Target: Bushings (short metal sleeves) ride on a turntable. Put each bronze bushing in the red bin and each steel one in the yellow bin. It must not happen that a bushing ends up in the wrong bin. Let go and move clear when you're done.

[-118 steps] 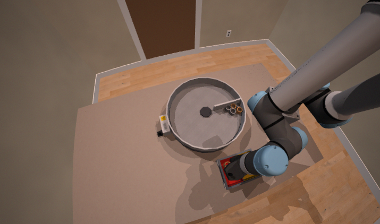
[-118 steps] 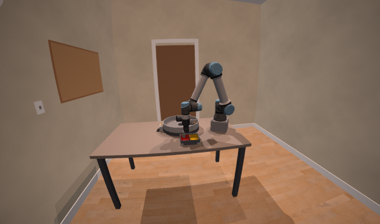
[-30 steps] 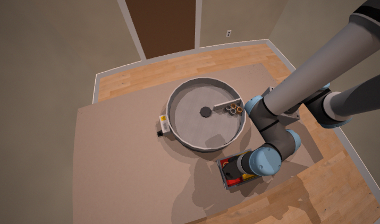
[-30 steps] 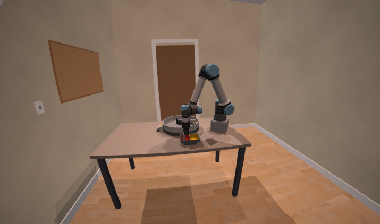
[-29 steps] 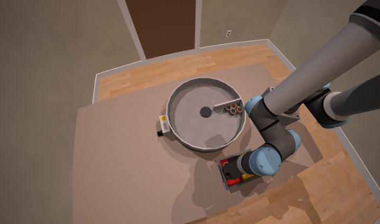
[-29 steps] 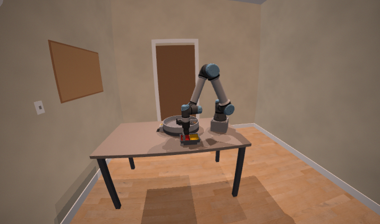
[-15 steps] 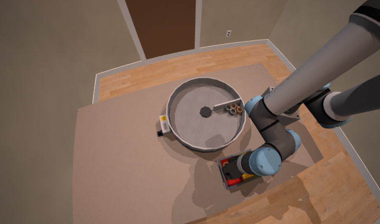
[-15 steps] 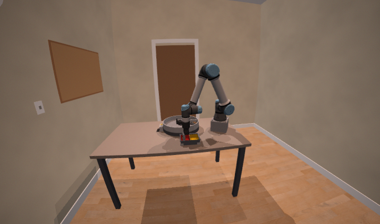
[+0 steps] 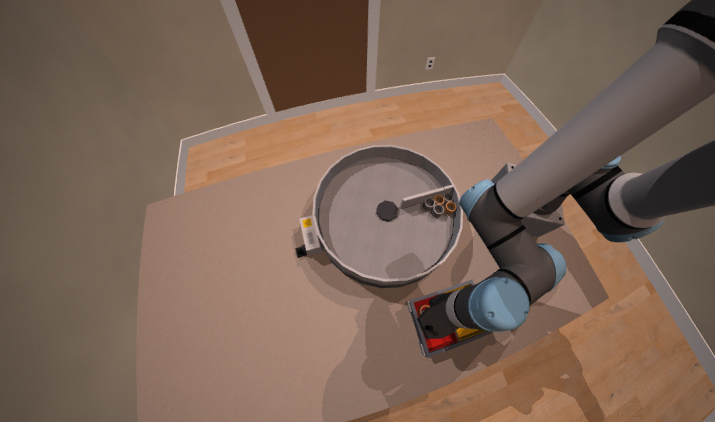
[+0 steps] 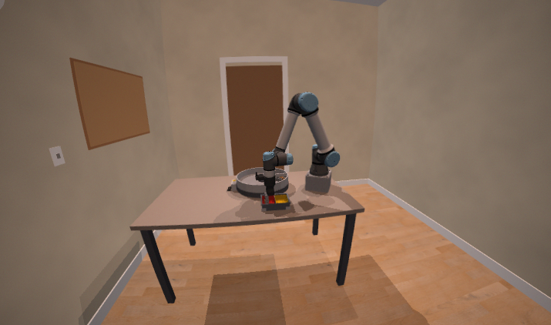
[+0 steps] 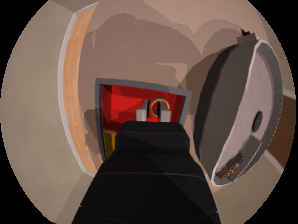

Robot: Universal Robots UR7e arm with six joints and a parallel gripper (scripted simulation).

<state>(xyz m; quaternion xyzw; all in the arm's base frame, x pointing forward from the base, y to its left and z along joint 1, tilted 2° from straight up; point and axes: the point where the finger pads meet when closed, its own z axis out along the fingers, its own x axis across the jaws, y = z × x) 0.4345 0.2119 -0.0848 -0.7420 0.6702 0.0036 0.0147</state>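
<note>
Right now the red bin is 50 mm behind my hand and 20 mm to the left of it. The rest, counted from my hand: turntable 10 mm ahead, 310 mm to the right, 20 mm above.
</note>
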